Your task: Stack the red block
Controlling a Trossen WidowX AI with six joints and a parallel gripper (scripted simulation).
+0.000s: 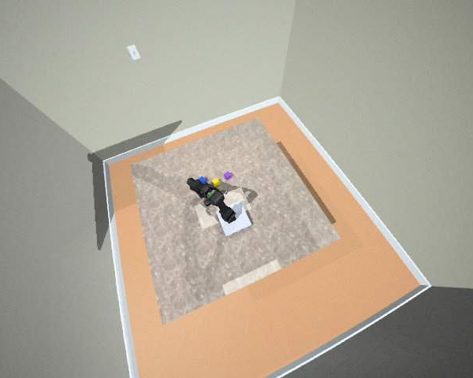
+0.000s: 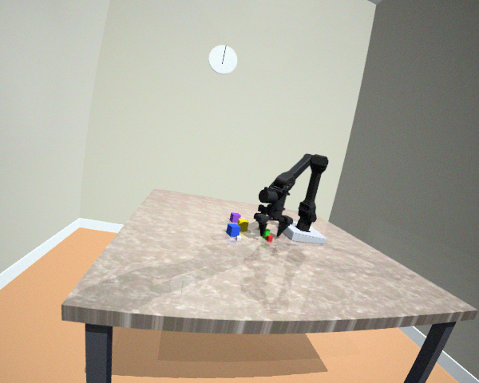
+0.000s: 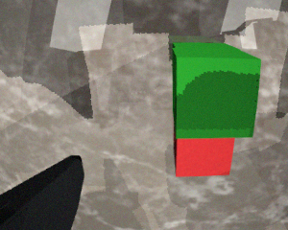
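Right now my gripper tip is 10 mm to the left of the red block and 10 mm above it. From my gripper tip the other things lie so: small white cube 150 mm ahead, 10 mm to the left, 10 mm below; then yellow cube 140 mm to the right, 80 mm ahead; then blue cube 160 mm ahead, 50 mm to the right.
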